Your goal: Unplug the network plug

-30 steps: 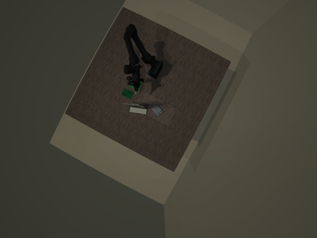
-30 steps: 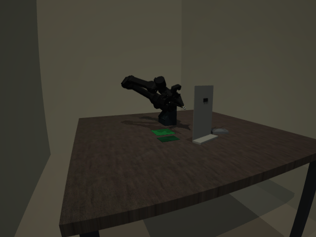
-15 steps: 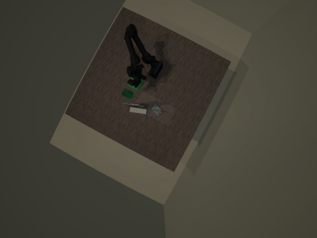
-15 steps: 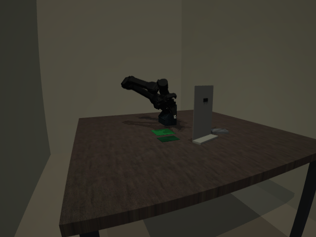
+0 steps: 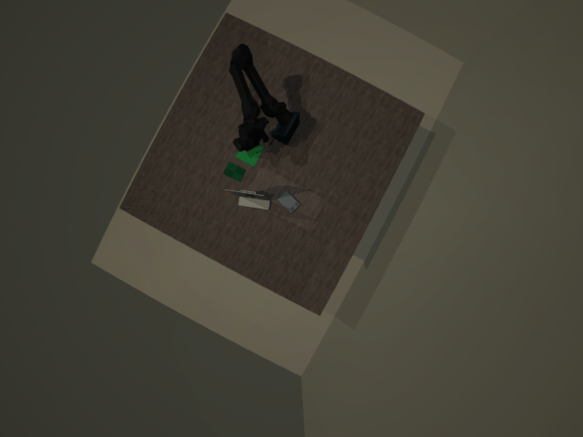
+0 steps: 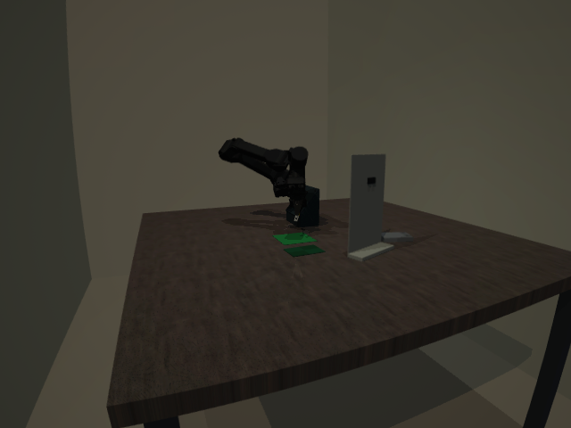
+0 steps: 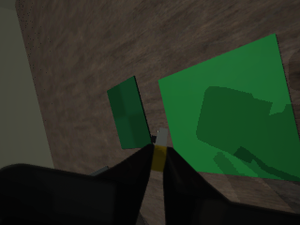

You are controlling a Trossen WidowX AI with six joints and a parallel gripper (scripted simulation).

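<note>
Right now the green marked square is 8 cm below my gripper tip, 1 cm to the right of it and 1 cm behind it. The rest, counted from my gripper tip: small flat grey box: 32 cm to the left, 13 cm ahead, 8 cm below; grey upright panel: 20 cm ahead, 15 cm to the left, 5 cm above; network plug: right at my gripper tip.
</note>
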